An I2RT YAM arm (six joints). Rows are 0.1 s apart.
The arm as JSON. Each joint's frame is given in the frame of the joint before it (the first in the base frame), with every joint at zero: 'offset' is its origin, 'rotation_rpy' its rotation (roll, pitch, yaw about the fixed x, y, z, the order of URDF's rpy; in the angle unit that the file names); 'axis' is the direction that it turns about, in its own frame. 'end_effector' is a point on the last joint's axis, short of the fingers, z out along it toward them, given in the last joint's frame.
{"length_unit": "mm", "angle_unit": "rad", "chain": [
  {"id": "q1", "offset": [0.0, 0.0, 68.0], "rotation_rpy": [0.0, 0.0, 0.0], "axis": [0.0, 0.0, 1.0]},
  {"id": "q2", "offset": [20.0, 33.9, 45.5], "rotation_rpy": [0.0, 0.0, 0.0], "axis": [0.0, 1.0, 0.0]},
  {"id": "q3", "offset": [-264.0, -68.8, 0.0], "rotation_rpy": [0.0, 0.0, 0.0], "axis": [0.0, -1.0, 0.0]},
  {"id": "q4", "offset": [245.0, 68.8, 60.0], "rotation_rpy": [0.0, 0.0, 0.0], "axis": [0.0, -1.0, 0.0]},
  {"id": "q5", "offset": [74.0, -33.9, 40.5], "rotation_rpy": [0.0, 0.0, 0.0], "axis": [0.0, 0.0, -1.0]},
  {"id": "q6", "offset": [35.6, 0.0, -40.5], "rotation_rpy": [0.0, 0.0, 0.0], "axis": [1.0, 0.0, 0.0]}
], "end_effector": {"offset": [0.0, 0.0, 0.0], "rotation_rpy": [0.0, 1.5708, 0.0]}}
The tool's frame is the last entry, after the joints.
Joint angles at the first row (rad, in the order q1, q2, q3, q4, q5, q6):
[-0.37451 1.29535 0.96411 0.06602 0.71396 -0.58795]
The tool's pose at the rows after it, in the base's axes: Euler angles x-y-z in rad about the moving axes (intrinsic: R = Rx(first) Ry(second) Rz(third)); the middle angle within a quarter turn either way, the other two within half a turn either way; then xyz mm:
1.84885 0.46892 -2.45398 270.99 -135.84 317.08
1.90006 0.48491 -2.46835 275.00 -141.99 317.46
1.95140 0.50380 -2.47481 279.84 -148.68 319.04
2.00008 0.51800 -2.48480 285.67 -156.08 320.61
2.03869 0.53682 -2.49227 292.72 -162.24 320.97
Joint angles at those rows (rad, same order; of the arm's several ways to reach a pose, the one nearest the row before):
[-0.39176 1.31838 0.99789 0.00303 0.66907 -0.55385]
[-0.40959 1.34455 1.03658 -0.05161 0.62157 -0.52410]
[-0.42772 1.37451 1.08192 -0.10414 0.56995 -0.49088]
[-0.44538 1.40996 1.13125 -0.15192 0.52314 -0.46551]
[-0.45686 1.44634 1.17311 -0.17923 0.48106 -0.44734]

